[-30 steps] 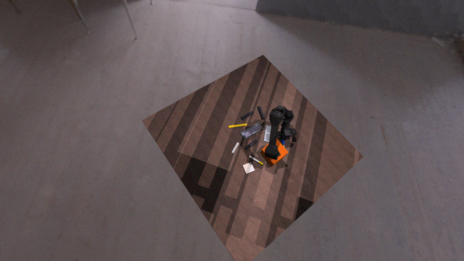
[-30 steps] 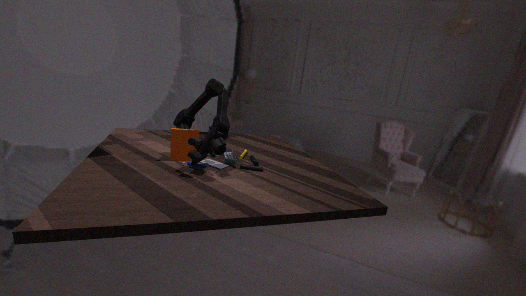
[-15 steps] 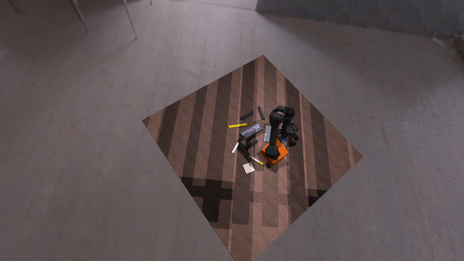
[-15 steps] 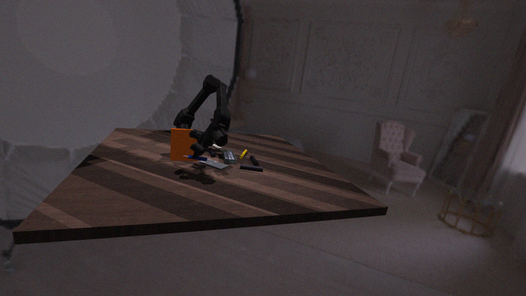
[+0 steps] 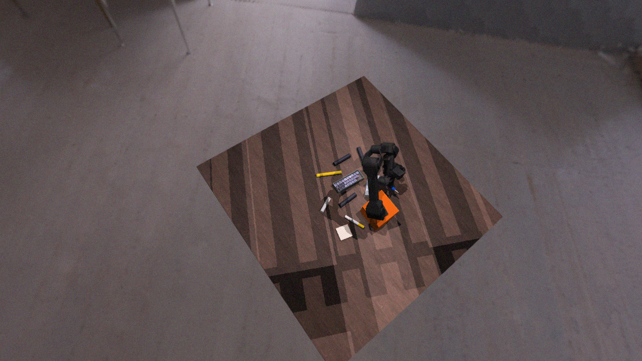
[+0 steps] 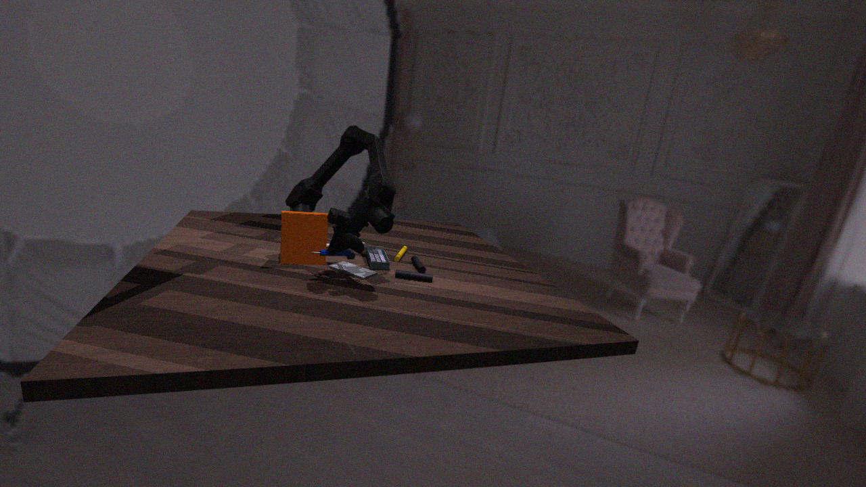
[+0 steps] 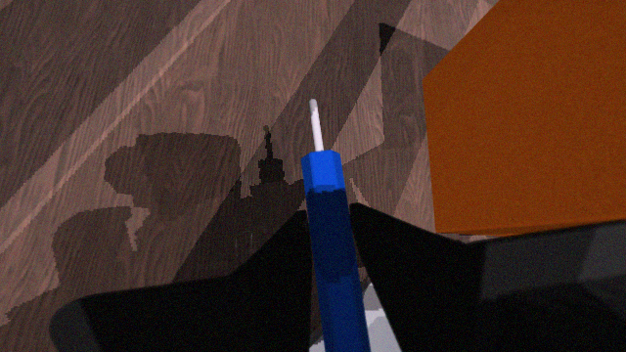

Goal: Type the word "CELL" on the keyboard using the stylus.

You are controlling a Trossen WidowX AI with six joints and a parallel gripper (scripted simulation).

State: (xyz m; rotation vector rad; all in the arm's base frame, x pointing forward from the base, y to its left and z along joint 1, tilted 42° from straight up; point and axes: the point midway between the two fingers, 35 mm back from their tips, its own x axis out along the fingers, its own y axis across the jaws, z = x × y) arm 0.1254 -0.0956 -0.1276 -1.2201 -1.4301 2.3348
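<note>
The grey card lies 7 cm below my gripper tip, 7 cm ahead of it and 6 cm to the left of it. The rest, counted from my gripper tip: white notepad: 35 cm to the left, 10 cm behind, 7 cm below; then yellow marker: 26 cm to the left, 25 cm ahead, 7 cm below; then white-and-yellow pen: 27 cm to the left, 8 cm behind, 7 cm below.
</note>
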